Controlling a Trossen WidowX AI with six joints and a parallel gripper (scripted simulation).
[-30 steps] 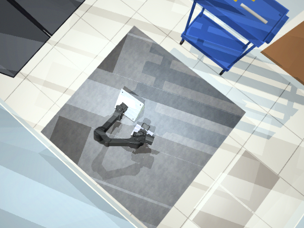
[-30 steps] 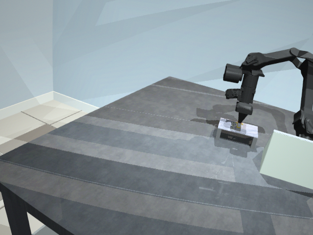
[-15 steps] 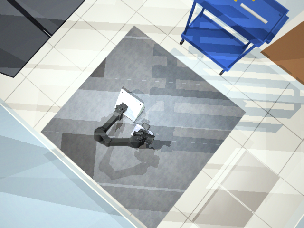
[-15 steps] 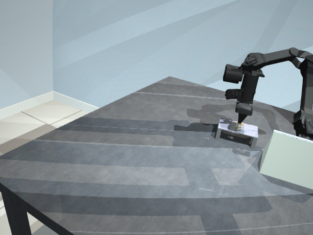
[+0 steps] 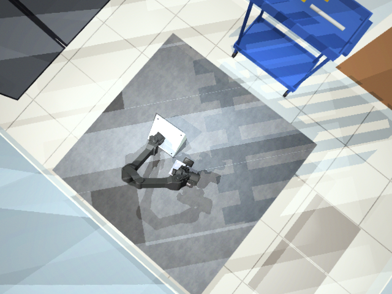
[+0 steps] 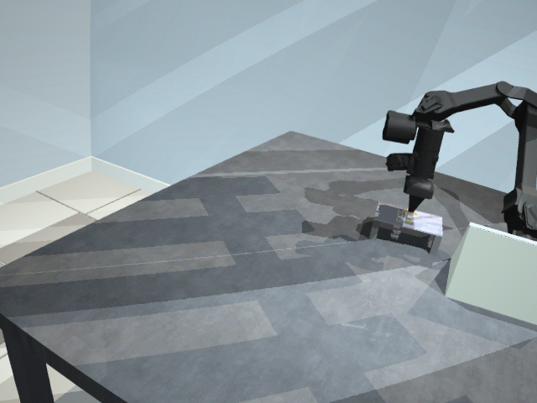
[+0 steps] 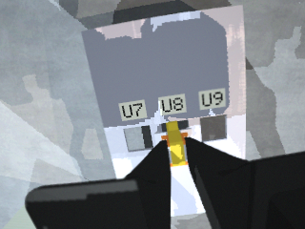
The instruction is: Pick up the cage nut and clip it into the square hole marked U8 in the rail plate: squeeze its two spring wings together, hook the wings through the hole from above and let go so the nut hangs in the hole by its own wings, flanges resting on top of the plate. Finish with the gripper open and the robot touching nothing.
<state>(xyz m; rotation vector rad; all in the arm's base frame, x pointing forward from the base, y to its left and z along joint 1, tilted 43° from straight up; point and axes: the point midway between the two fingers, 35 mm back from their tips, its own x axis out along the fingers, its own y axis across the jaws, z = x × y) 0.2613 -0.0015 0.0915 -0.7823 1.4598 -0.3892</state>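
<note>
The cage nut lies 10 mm below my gripper tip.
</note>
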